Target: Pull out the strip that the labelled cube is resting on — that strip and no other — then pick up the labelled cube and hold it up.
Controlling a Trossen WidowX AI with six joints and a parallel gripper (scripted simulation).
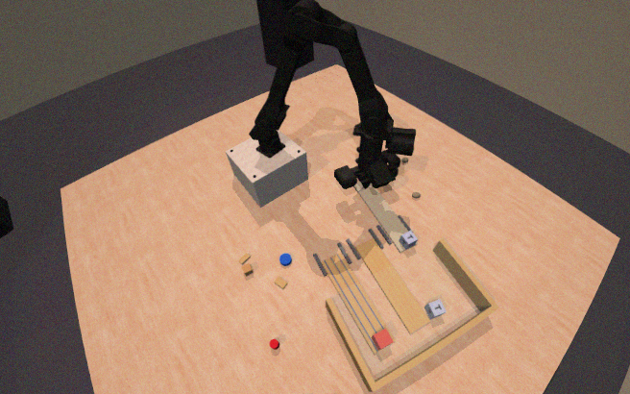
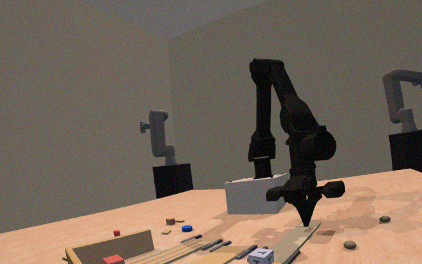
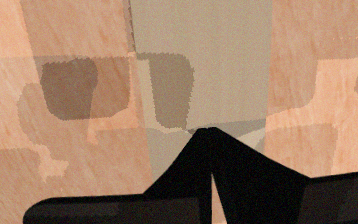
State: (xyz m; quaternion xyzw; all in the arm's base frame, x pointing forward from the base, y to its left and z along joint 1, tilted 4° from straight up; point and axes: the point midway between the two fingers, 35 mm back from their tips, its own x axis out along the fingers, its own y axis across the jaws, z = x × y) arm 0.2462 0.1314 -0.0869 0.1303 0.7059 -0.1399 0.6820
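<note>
Right now my gripper tip is 9 cm short of the grey-green strip and 4 cm to the left of it. The rest, counted from my gripper tip: blue disc: 1 cm behind, 32 cm to the right; red peg: 11 cm ahead, 48 cm to the right, 1 cm above.
</note>
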